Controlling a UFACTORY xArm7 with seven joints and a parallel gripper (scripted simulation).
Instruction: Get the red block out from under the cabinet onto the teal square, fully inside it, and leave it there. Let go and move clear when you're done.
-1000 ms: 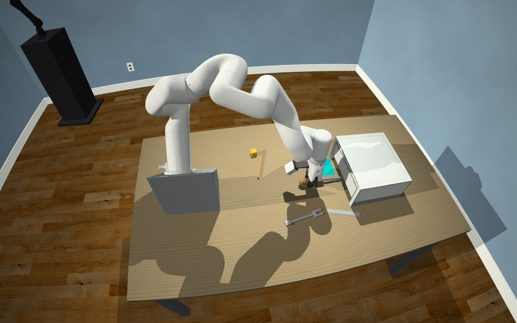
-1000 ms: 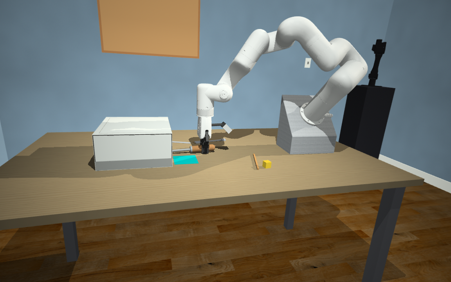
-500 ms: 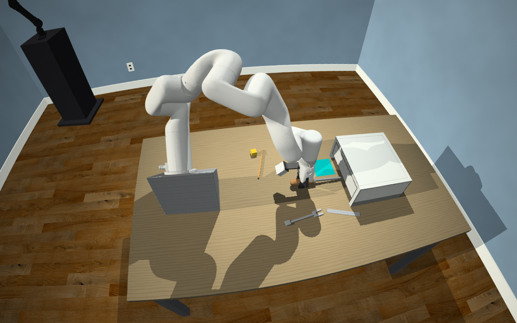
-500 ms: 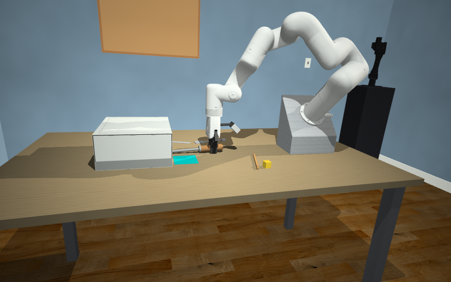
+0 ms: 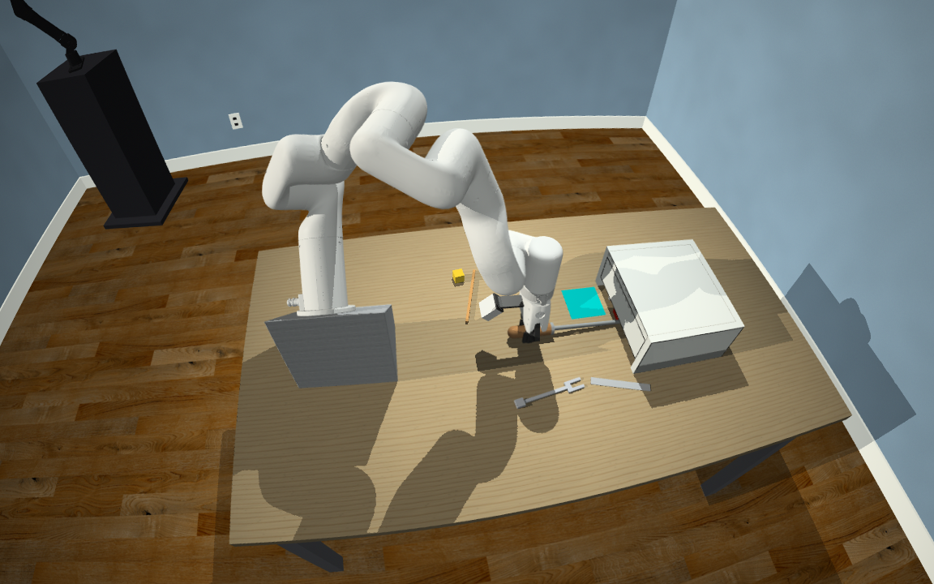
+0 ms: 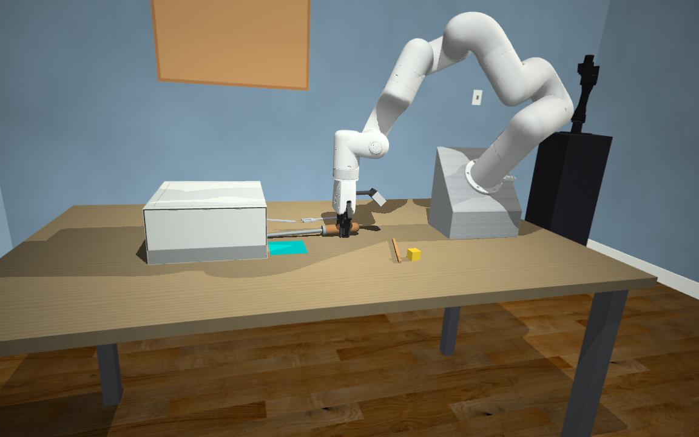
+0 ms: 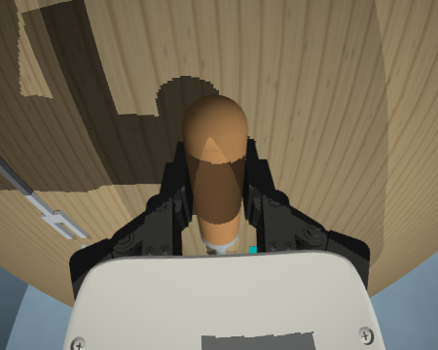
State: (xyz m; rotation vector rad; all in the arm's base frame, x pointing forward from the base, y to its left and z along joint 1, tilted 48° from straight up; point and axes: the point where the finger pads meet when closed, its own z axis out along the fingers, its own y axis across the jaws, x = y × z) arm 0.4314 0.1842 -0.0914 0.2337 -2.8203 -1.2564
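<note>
Right now my hand is 13 cm to the right of the thin wooden stick, 13 cm past it and 2 cm above it. From my hand the other things lie so: grey forked tool 16 cm to the right, 3 cm ahead, 2 cm below; hooked tool with wooden handle 12 cm ahead, 5 cm to the left, 1 cm below; teal square 17 cm ahead, 10 cm to the left, 2 cm below.
</note>
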